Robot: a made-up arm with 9 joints. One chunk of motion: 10 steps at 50 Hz.
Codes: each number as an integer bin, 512 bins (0 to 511) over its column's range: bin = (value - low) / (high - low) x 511, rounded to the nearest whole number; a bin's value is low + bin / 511 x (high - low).
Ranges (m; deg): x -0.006..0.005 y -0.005..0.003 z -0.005..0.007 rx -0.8..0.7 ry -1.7..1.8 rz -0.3..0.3
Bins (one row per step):
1: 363 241 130 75 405 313
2: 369 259 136 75 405 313
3: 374 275 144 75 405 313
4: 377 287 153 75 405 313
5: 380 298 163 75 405 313
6: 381 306 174 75 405 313
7: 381 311 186 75 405 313
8: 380 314 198 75 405 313
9: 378 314 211 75 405 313
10: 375 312 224 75 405 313
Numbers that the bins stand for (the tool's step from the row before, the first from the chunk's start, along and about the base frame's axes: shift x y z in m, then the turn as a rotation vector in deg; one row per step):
1: 0.00181 -0.00123 -0.00195 -0.580 1.074 0.068
2: 0.00194 -0.00095 -0.00181 -0.580 1.074 0.068
3: 0.00205 -0.00069 -0.00162 -0.580 1.074 0.068
4: 0.00212 -0.00051 -0.00141 -0.580 1.074 0.068
5: 0.00218 -0.00033 -0.00117 -0.580 1.074 0.068
6: 0.00220 -0.00021 -0.00091 -0.580 1.074 0.068
7: 0.00220 -0.00013 -0.00063 -0.580 1.074 0.068
8: 0.00218 -0.00008 -0.00035 -0.580 1.074 0.068
9: 0.00214 -0.00008 -0.00005 -0.580 1.074 0.068
10: 0.00207 -0.00012 0.00026 -0.580 1.074 0.068

